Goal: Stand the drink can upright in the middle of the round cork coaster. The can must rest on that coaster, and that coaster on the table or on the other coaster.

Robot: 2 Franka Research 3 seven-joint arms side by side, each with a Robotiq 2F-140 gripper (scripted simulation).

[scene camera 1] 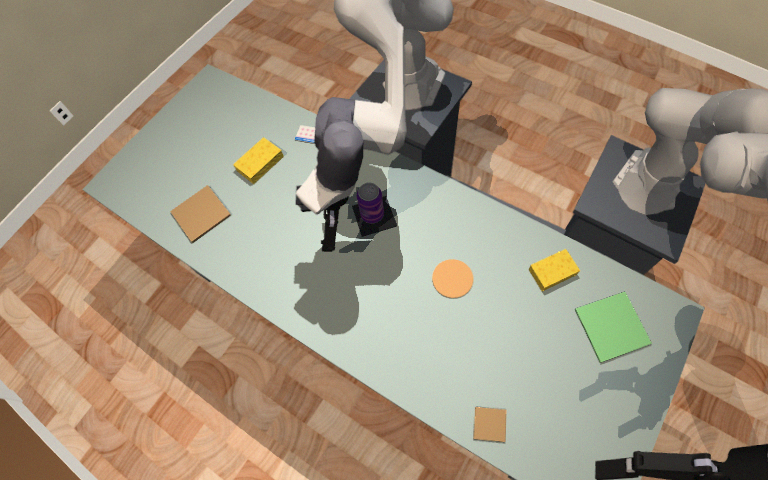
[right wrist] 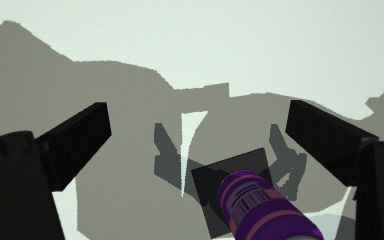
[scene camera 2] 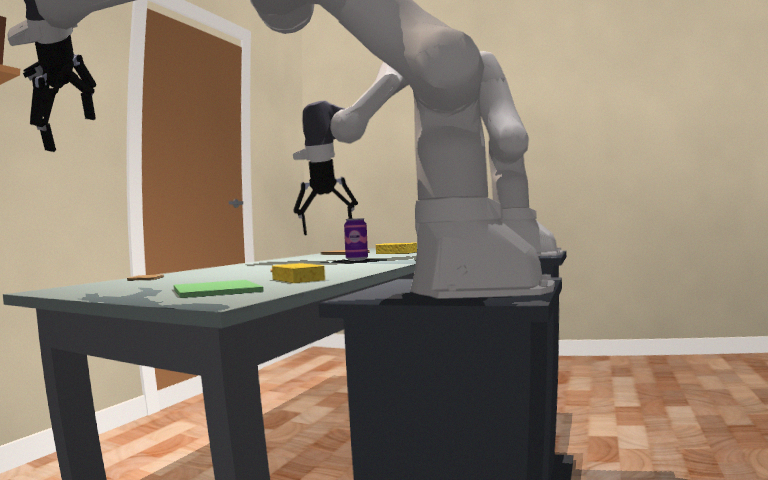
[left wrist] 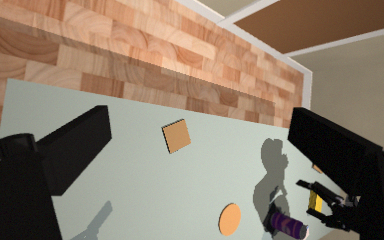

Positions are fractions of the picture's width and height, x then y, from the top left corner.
Scene:
green square: scene camera 1 0.80,0.68; scene camera 2 0.31,0.60; not seen in the right wrist view (out of frame); not seen in the left wrist view (out of frame)

